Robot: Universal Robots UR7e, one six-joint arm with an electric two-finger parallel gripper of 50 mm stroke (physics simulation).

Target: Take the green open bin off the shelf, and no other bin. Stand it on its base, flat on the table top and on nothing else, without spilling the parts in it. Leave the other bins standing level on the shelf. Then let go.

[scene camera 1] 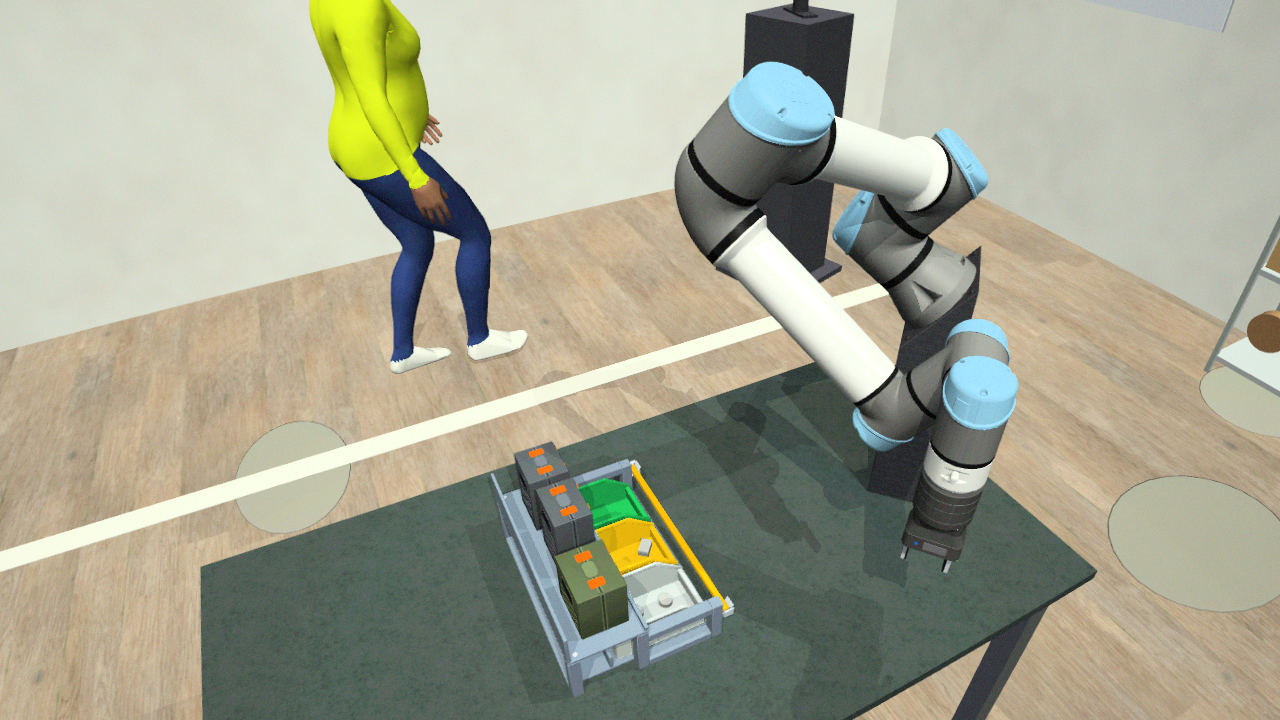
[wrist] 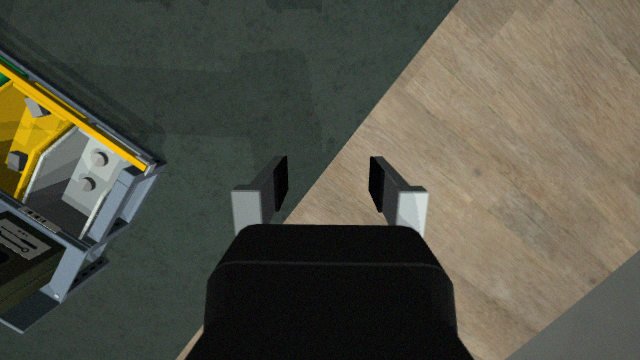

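Pixels of known places: gripper, between the fingertips: (scene camera 1: 924, 559) (wrist: 328, 173); arm's base, origin of its link: (scene camera 1: 941, 296).
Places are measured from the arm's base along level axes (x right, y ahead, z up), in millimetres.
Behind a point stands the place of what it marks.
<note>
The green open bin (scene camera 1: 612, 503) {x 340, y 497, z -419 mm} stands in the grey shelf (scene camera 1: 642, 646) {x 36, y 690, z -366 mm} (wrist: 109, 212) {x 21, y 619, z -344 mm}, at the far end of the row of bins; in the wrist view a sliver of the green bin (wrist: 4, 79) {x 238, y 495, z -387 mm} shows at the left edge. Beside it stand the yellow bin (scene camera 1: 626, 544) {x 240, y 547, z -415 mm} (wrist: 31, 122) {x 227, y 561, z -421 mm} and the white bin (scene camera 1: 657, 591) {x 126, y 575, z -421 mm} (wrist: 56, 165) {x 138, y 596, z -378 mm}, each with small parts in it. Parts in the green bin cannot be made out. My gripper (scene camera 1: 925, 564) {x -239, y 400, z -154 mm} (wrist: 328, 173) {x -239, y 400, z -154 mm} is open and empty, pointing down above the table near its right edge, well to the right of the shelf.
Two dark grey cases (scene camera 1: 540, 474) {x 318, y 661, z -207 mm} (scene camera 1: 565, 516) {x 207, y 692, z -197 mm} and an olive case (scene camera 1: 594, 586) {x 95, y 729, z -231 mm} stand on the shelf's left side. A yellow rail (scene camera 1: 680, 537) {x 153, y 492, z -364 mm} (wrist: 90, 127) {x 81, y 511, z -365 mm} runs along the bins' front. The shelf stands on the dark green table (scene camera 1: 375, 617) {x 427, y 977, z -429 mm}. A person (scene camera 1: 380, 107) stands behind the table.
</note>
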